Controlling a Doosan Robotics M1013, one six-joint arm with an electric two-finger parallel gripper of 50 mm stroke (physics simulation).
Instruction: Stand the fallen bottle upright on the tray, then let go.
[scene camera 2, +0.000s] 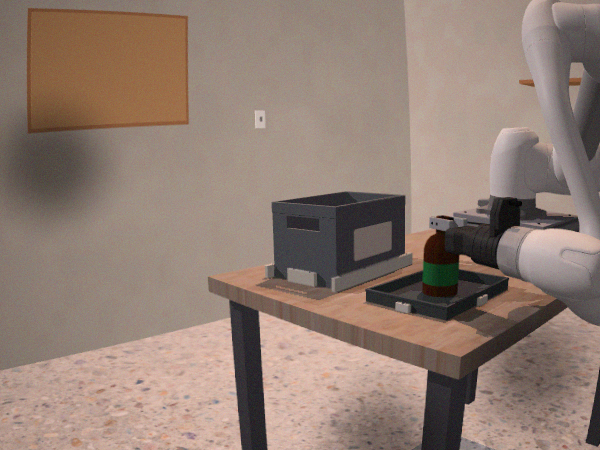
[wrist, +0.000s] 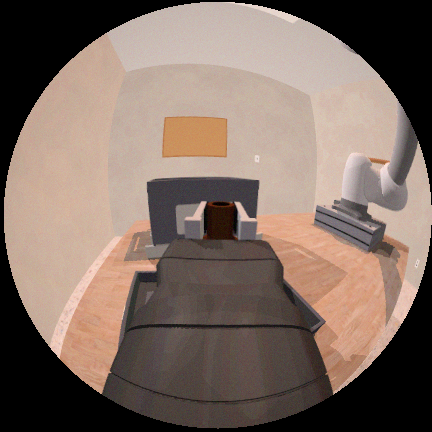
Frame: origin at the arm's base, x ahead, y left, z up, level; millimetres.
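Where they show: gripper, fingertip midpoint: (scene camera 2: 436, 221) (wrist: 219, 211); arm's base, origin of the base link: (wrist: 352, 212).
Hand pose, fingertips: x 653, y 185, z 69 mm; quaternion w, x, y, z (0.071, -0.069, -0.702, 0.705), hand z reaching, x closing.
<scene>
Each offset is from my fingertips to the top centre of the thing. Level surfaces: height alone.
A brown bottle {17 mm left, 4 mm ahead, 12 mm up} (scene camera 2: 440, 274) with a green label is upright over the dark tray {22 mm left, 9 mm ahead, 123 mm down} (scene camera 2: 406, 306) (wrist: 129, 305), its base low inside the tray's walls. Whether the base touches the tray floor is hard to tell. My gripper (scene camera 2: 446, 223) (wrist: 219, 211) is level and shut on the bottle's neck, one finger on each side. In the wrist view the bottle's neck {17 mm left, 4 mm ahead, 2 mm up} (wrist: 220, 223) and open mouth show between the fingers; the body is hidden behind the gripper housing.
A tall dark grey crate {280 mm right, 4 mm ahead, 27 mm up} (scene camera 2: 305, 250) (wrist: 165, 215) stands beside the tray, with light grey brackets around its foot. The wooden table {148 mm down} (scene camera 2: 350, 320) (wrist: 90, 340) carries both. The arm's base stands on a grey plinth (wrist: 347, 227) at the table's far part.
</scene>
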